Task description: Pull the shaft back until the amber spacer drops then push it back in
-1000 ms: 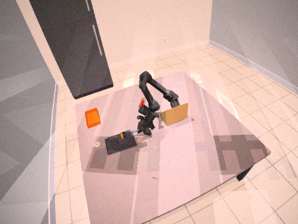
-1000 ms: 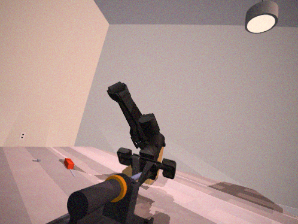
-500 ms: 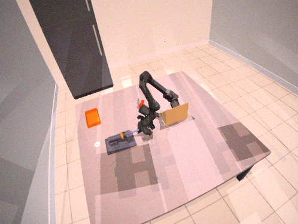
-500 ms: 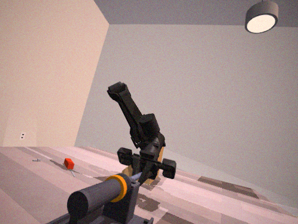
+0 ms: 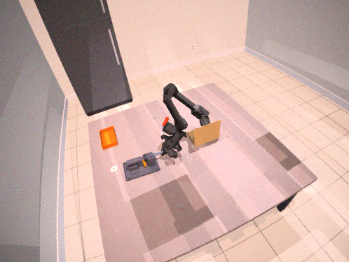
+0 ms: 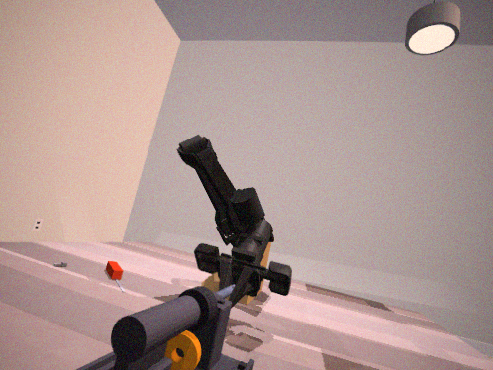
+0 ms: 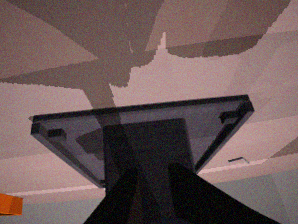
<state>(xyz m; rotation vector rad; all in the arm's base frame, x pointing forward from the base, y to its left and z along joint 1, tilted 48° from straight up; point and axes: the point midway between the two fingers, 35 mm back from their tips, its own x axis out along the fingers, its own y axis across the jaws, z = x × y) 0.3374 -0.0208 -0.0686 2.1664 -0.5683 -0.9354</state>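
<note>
Right now my gripper tip is 120 mm short of the amber spacer, 20 mm above it and 10 mm to the left of it. From my gripper tip the other things lie so: screw (360 mm to the left, 50 mm below, 40 mm ahead); then red-handled tool (310 mm to the right, 150 mm behind, 50 mm below); then white ring (330 mm ahead, 90 mm to the right, 50 mm below).
</note>
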